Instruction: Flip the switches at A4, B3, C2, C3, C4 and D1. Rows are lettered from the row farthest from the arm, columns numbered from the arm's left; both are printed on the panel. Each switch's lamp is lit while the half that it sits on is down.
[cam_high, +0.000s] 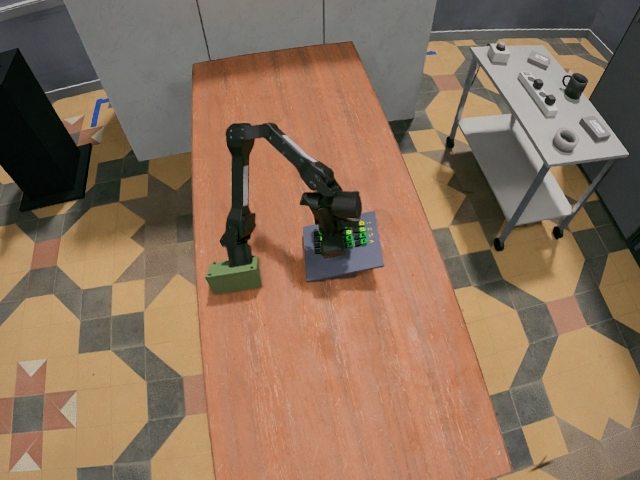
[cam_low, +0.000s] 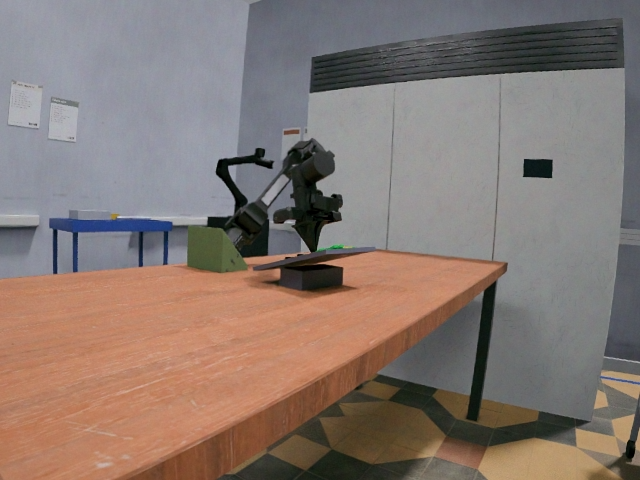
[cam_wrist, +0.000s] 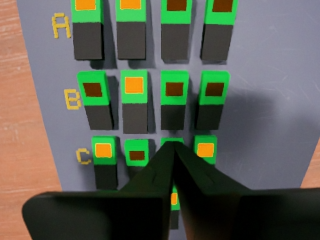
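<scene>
Right now the switch C3 is 4 cm below my hand. The rest, counted from my hand: switch C4: 1 cm behind, 2 cm to the right, 4 cm below; then switch C2: 2 cm to the left, 4 cm below; then switch B3: 3 cm ahead, 3 cm below.
</scene>
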